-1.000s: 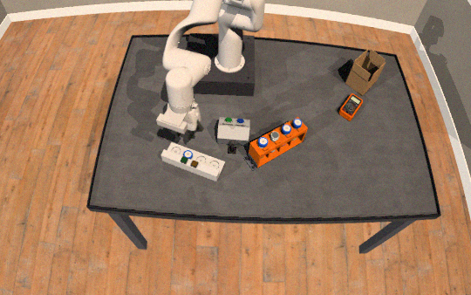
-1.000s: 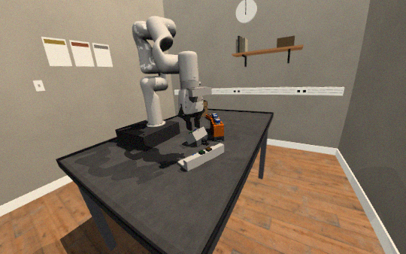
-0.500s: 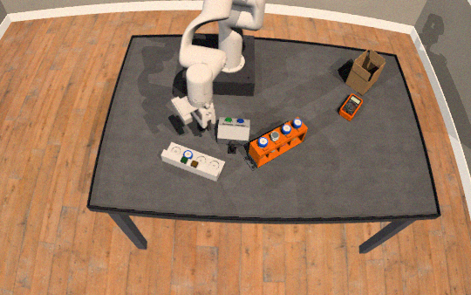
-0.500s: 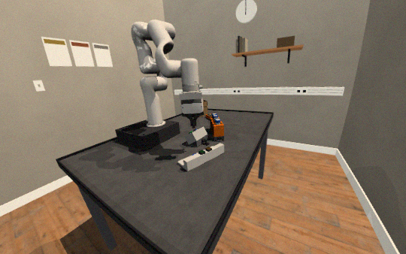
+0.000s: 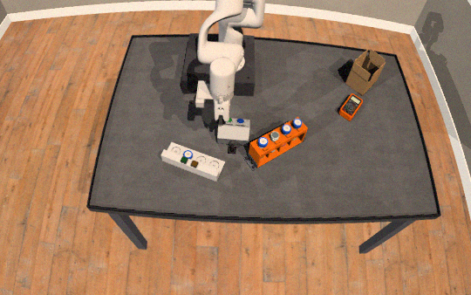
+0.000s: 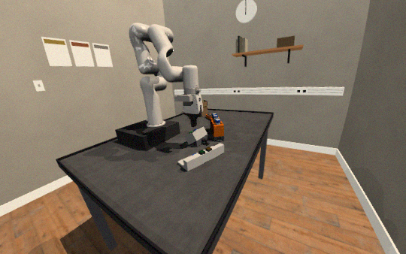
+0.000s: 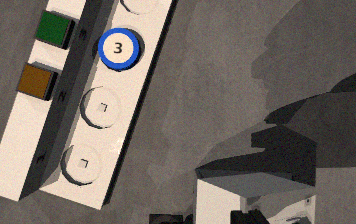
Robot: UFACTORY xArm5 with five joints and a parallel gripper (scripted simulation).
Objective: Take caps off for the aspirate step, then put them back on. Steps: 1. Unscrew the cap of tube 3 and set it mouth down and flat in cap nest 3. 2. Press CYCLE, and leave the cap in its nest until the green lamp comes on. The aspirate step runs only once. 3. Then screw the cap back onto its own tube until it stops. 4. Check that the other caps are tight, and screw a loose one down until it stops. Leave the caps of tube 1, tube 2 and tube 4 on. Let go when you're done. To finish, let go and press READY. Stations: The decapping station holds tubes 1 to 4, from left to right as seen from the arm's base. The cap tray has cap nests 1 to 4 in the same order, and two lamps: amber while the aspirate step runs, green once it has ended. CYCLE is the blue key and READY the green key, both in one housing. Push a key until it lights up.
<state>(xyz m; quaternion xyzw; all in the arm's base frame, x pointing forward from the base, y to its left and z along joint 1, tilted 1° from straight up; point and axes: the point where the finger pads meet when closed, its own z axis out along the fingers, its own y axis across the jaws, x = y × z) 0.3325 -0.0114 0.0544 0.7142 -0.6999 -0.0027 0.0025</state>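
Now: the blue key 5 cm behind my hand, 7 cm to the left of it and 7 cm below it. Also, from my hand: cap 4: 7 cm ahead, 15 cm to the left, 2 cm below; grey key housing: 3 cm behind, 5 cm to the left, 8 cm below; green key: 5 cm behind, 3 cm to the left, 7 cm below.
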